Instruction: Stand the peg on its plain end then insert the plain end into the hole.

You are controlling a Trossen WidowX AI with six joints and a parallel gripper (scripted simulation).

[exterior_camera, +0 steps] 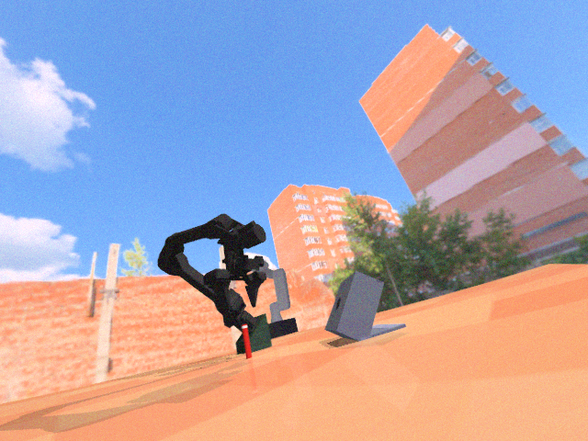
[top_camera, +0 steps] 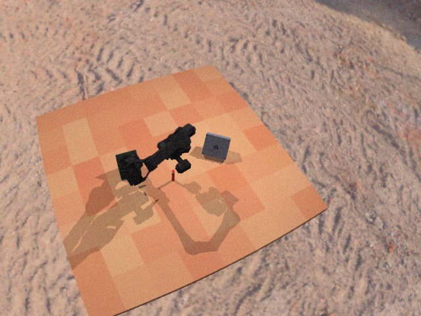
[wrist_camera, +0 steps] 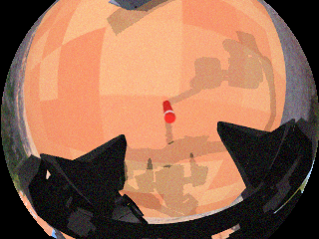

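Now: gripper tip 6 cm above the red peg. Round my gripper tip: grey sloped panel: 29 cm ahead, 7 cm below, 4 cm to the left.
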